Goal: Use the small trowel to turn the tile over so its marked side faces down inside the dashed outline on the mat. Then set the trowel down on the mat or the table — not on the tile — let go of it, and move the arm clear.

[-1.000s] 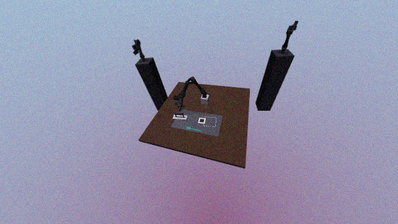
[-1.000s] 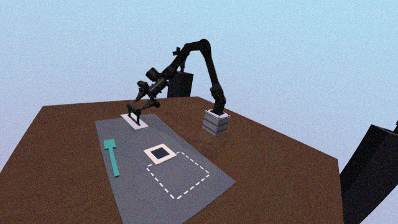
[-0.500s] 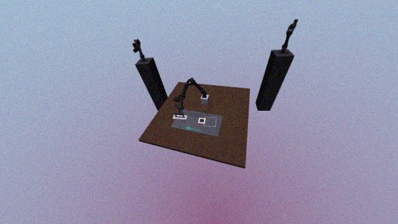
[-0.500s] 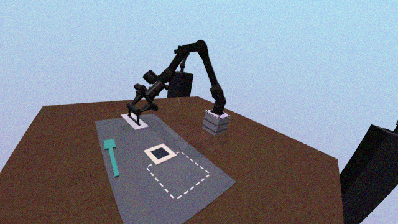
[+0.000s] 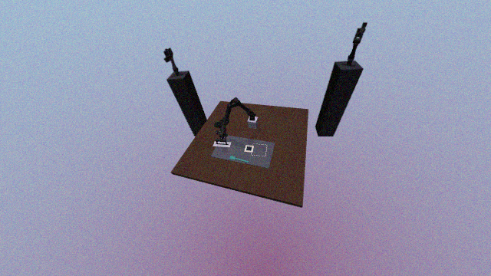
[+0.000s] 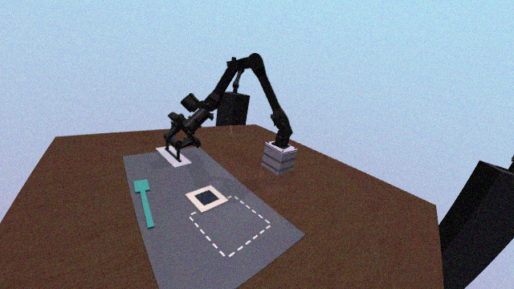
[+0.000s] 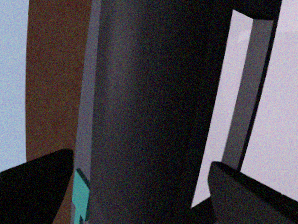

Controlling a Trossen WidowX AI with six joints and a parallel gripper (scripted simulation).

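My gripper tip is now 23 cm to the right of the grey mat, 8 cm above it and 6 cm short of it. Also, from my gripper tip: teal trowel (19 cm ahead, 18 cm to the left, 5 cm below); tile (30 cm to the left, 5 cm below, 5 cm ahead).
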